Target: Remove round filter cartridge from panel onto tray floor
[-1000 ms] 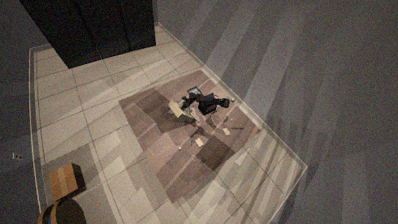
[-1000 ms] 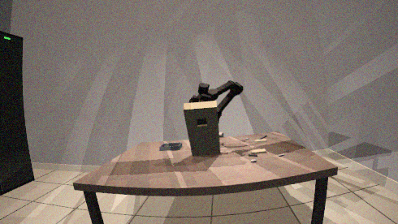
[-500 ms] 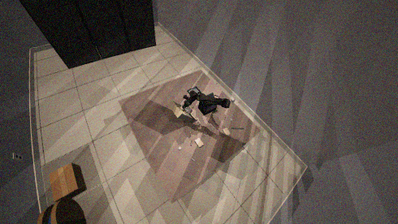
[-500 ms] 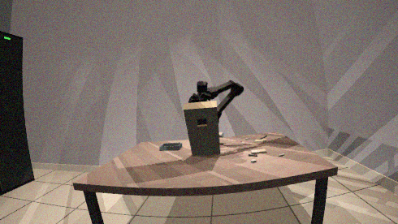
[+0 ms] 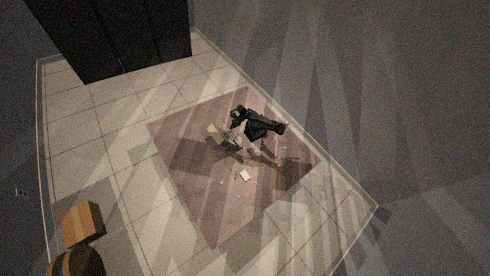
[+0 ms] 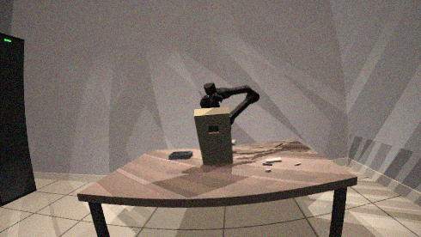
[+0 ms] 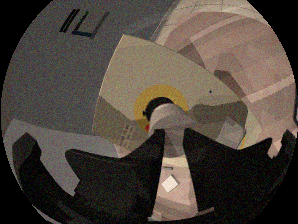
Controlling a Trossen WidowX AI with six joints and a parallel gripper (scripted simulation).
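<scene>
Right now the round filter cartridge is 1 cm below my gripper tip and 1 cm ahead of it. Round my gripper tip: service panel box (11 cm below, 2 cm ahead); grey tray (34 cm behind, 29 cm to the right, 28 cm below).
</scene>
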